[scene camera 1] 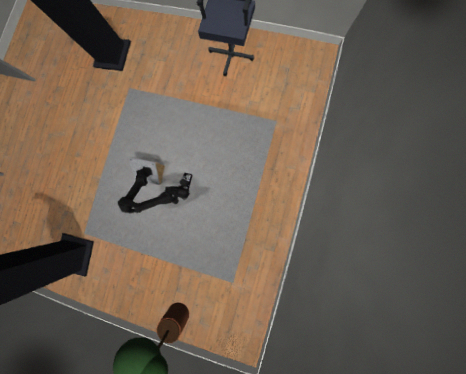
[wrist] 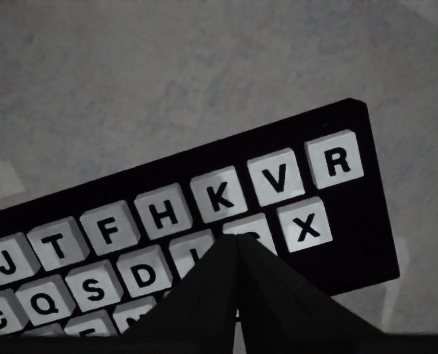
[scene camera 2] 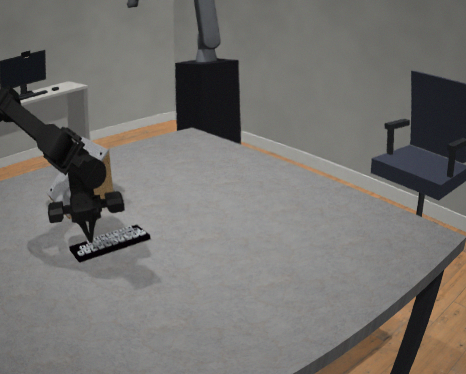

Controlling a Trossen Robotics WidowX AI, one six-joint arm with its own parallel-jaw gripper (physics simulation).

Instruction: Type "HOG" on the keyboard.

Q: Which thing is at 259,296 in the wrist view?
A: My gripper.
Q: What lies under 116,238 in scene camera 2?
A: A black keyboard.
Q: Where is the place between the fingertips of my gripper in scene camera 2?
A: At 91,242
